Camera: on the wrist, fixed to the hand. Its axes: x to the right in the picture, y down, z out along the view.
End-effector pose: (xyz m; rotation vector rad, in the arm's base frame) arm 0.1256 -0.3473 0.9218 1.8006 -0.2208 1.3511
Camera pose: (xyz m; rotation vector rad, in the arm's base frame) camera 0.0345 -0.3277 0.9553 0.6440 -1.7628 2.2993
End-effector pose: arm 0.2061 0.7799 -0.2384 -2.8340 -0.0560 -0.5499
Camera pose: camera 0.1809 0.7029 -0.1814 -2.0371 2.2739 -0.7270
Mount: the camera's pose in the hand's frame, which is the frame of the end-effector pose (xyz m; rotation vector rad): -0.0013 0.0587 -0.0798 -0.5020 0.4404 1.5575
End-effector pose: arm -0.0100 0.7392 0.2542 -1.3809 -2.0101 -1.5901
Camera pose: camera 0.0077 0.6686 0.3214 -1.7190 0.0326 -1.2793
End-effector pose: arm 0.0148 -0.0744 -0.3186 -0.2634 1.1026 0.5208
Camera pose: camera -0.0784 -0.0609 -0.3492 0.1265 1.4513 2.2184
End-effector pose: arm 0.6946 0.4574 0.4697 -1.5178 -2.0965 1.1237
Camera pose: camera 0.7854 0.4962 0.4772 2.7983 0.5085 -0.2995
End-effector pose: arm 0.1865 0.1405 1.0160 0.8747 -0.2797 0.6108
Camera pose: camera 0.1488 0.2312 1.0030 -0.1513 -0.6647 2.0237
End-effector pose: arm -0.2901 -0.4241 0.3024 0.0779 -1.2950 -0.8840
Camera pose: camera -0.1914 -0.4164 0.3062 -0.9599 -0.3856 0.2122
